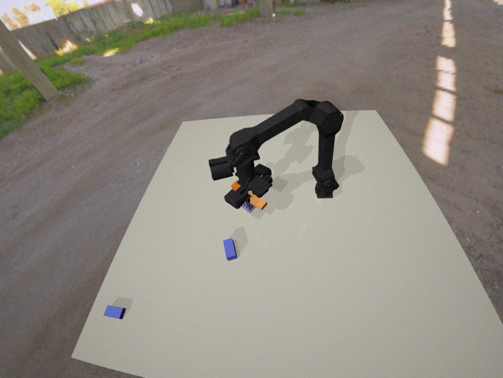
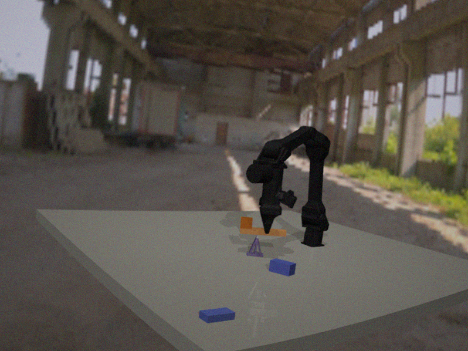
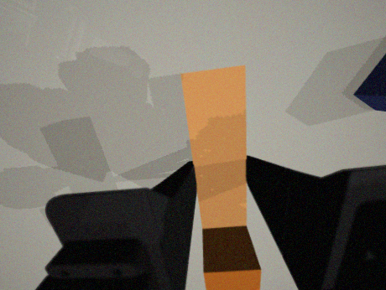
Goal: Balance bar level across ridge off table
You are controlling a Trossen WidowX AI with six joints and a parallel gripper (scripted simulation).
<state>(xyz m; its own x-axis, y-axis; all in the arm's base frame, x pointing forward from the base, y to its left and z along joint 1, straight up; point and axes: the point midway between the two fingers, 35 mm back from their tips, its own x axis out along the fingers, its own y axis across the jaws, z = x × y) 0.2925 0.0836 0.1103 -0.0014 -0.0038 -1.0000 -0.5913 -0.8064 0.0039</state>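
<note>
The orange bar is 3 cm ahead of my gripper tip, 2 cm to the right of it and 1 cm above it. Round my gripper tip: blue block: 18 cm to the left, 7 cm ahead, 6 cm below.
</note>
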